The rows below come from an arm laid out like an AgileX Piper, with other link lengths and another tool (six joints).
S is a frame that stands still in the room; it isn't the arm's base.
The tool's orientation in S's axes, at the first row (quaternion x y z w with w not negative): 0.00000, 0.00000, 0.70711, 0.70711
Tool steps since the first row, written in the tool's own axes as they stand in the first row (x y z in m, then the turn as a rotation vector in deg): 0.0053, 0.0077, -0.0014, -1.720, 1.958, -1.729; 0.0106, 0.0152, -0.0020, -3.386, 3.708, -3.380; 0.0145, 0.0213, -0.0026, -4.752, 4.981, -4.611; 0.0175, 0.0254, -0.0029, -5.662, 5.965, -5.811; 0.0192, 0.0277, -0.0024, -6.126, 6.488, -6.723
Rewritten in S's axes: -0.0077, 0.0053, -0.0014, -1.958, -1.720, -1.729; -0.0152, 0.0106, -0.0020, -3.708, -3.386, -3.380; -0.0213, 0.0145, -0.0026, -4.981, -4.752, -4.611; -0.0254, 0.0175, -0.0029, -5.965, -5.662, -5.811; -0.0277, 0.0192, -0.0024, -6.488, -6.126, -6.723
